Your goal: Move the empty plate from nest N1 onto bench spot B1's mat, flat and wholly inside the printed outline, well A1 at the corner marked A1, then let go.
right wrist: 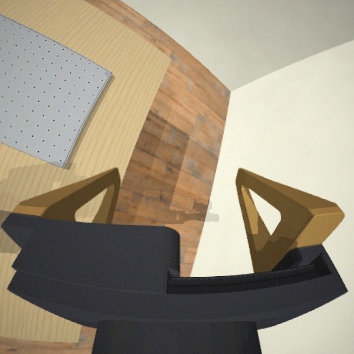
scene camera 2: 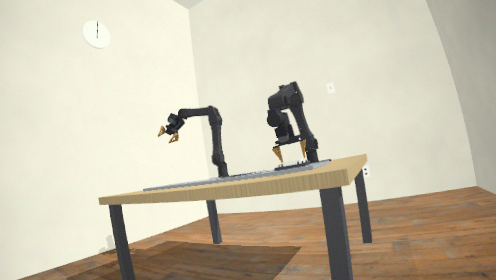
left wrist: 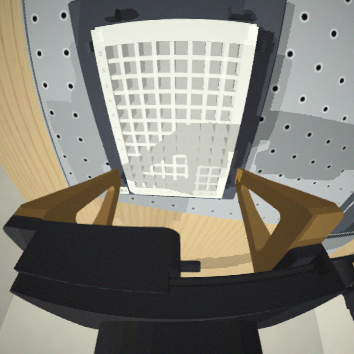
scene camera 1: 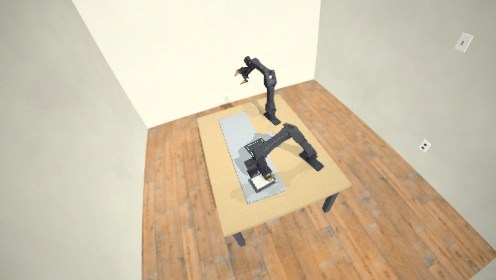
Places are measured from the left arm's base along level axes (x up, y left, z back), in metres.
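Where they show: left gripper, fingertip midpoint: (scene camera 2: 293,160) (left wrist: 177,174) (scene camera 1: 266,176); right gripper, fingertip midpoint: (right wrist: 177,173) (scene camera 2: 163,139) (scene camera 1: 237,80); left arm's base, origin of the base link: (scene camera 1: 311,160); right arm's base, origin of the base link: (left wrist: 339,259) (scene camera 1: 272,118).
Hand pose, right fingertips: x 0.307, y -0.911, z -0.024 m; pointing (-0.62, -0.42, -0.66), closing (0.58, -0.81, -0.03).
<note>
Each offset is from my right fingertips to the top centre of the thing. "spot": to the spot under its first point. Level surfaces: height alone.
The white gridded plate {dx -0.268, dy +0.826, dz -0.364 m} (scene camera 1: 258,181) (left wrist: 175,32) sits in a dark nest {spot: dx -0.276, dy +0.859, dz -0.431 m} (scene camera 1: 255,189) (left wrist: 180,9) near the right end of the bench. A small pale label {spot: dx -0.282, dy +0.888, dz -0.295 m} (left wrist: 124,190) marks the nest corner by the left finger in the left wrist view. My left gripper (scene camera 1: 268,178) (scene camera 2: 292,160) (left wrist: 177,174) is open and points down, low over the nest. Its fingers stand on either side of the plate's near end, apart from it. A dark mat with a pale outline {dx -0.293 m} (scene camera 1: 252,144) lies partly hidden by the left arm. My right gripper (scene camera 1: 239,79) (scene camera 2: 165,138) (right wrist: 177,173) is open and empty, high in the air.
The nest and mat stand on a grey perforated board {dx -0.294 m} (scene camera 1: 234,126) (left wrist: 320,95) (right wrist: 45,95) on the wooden table (scene camera 1: 235,220) (scene camera 2: 225,192) (right wrist: 125,60). The left arm reaches over the board between the mat and the nest. The right arm stands at the far end.
</note>
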